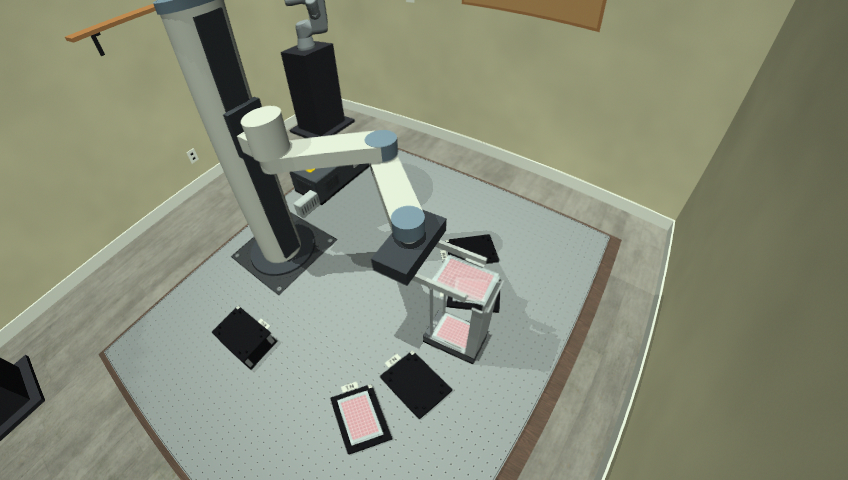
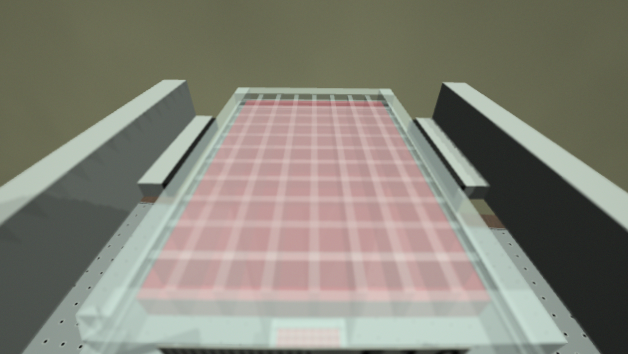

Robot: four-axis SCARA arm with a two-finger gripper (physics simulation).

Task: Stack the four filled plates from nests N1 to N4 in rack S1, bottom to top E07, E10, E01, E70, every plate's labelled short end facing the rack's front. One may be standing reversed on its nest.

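Frame: origin at the arm's base, x ahead, y left, z up, level; metres.
Seen in the pictures: gripper, fingertip midpoint: [image 1: 476, 279] [image 2: 314, 105]; arm's base, link origin: [image 1: 283, 250].
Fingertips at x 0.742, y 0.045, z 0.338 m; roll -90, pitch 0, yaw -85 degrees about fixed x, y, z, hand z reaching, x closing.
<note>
Offsets run from my fingertips to a thing's top centre. "spot": to the spot under its first point. Level surfaces: height alone.
My gripper [image 1: 468, 279] [image 2: 314, 105] is shut on a filled plate {0.024 m back, 0.002 m right, 0.005 m down} [image 1: 461, 274] [image 2: 314, 210], clear with a pink grid, gripped by its long sides and roughly level. It hangs over rack S1 {0.032 m back, 0.000 m left, 0.033 m down} [image 1: 479, 330], near the top of its uprights; the exact gap cannot be told. Another filled plate {0.025 m back, 0.001 m left, 0.269 m down} [image 1: 452, 331] lies low in the rack. A third filled plate {0.113 m back, 0.341 m right, 0.299 m down} [image 1: 360, 417] lies in the nest {spot: 0.033 m back, 0.332 m right, 0.313 m down} [image 1: 386, 432] labelled N1. The nest {0.051 m back, 0.176 m right, 0.303 m down} [image 1: 417, 385] beside it is bare. A nest behind the rack is mostly hidden, so its contents cannot be told. Plate codes are not readable.
A bare black nest {0.161 m back, 0.318 m left, 0.303 m down} [image 1: 483, 245] stands behind the gripper's fingers. A raised black block {0.549 m back, 0.377 m right, 0.255 m down} [image 1: 242, 334] with a small label stands at the left. The robot column [image 1: 208, 118] and a dark grey box {spot: 0.776 m back, 0.275 m left, 0.250 m down} [image 1: 330, 181] stand at the back of the perforated table {0.326 m down} [image 1: 285, 410].
</note>
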